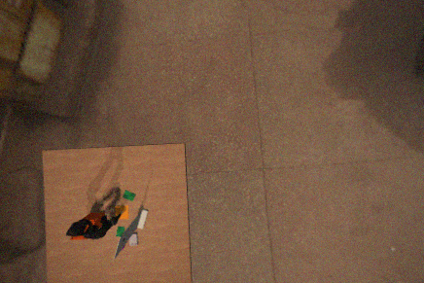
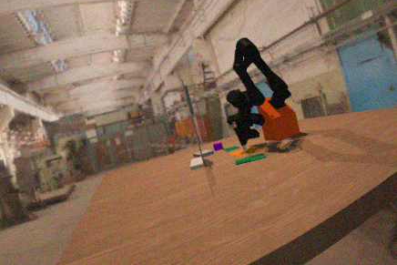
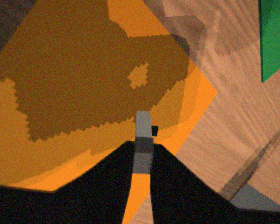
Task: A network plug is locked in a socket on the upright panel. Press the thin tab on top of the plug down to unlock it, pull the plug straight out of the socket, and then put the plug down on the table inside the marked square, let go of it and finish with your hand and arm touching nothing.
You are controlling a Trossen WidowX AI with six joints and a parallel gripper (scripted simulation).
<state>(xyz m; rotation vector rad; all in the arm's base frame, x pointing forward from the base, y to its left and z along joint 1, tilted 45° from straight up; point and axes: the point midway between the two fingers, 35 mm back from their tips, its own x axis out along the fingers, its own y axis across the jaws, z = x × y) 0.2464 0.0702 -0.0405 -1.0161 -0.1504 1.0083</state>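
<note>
Now: the orange marked square 10 mm behind my gripper tip and 20 mm below it. Round my gripper tip: grey network plug 10 mm to the left; purple block 20 mm behind, 280 mm to the right, 10 mm below; thin upright panel 160 mm ahead, 70 mm to the right, 130 mm above.
</note>
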